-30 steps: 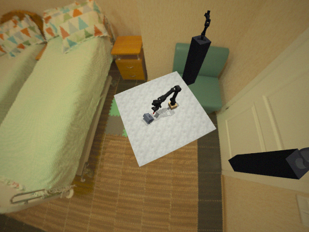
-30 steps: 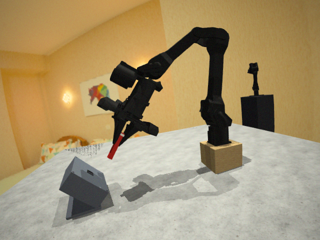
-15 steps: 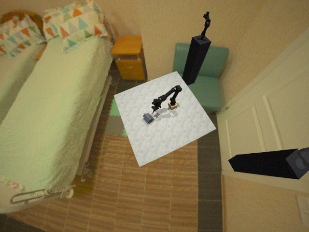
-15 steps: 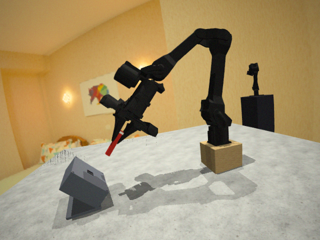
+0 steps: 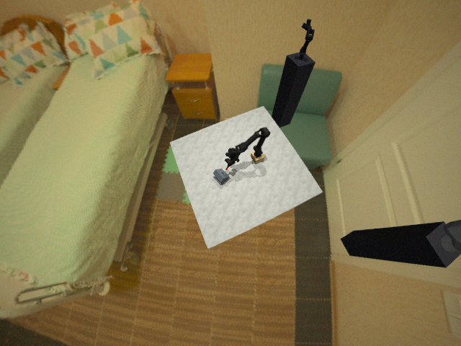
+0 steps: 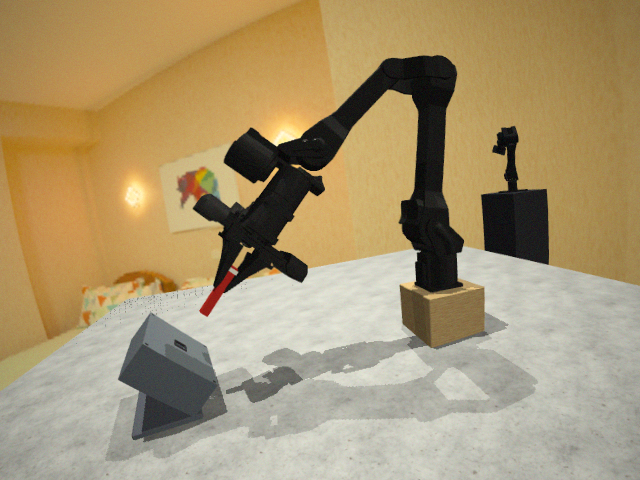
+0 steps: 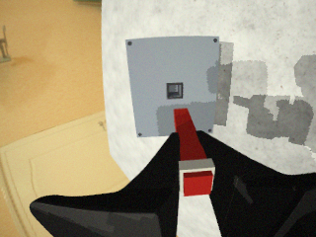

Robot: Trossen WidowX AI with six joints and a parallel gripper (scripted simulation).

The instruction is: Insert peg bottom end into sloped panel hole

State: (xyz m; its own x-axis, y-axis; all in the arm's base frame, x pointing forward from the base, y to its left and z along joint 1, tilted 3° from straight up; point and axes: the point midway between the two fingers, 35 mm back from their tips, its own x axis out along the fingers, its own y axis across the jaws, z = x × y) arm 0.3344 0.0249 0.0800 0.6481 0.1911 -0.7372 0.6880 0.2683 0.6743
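The grey sloped panel lies 90 mm below my gripper tip, 90 mm ahead of it and 20 mm to the left of it. Also, from my gripper tip: red square-sided peg: 10 mm behind, 10 mm above.
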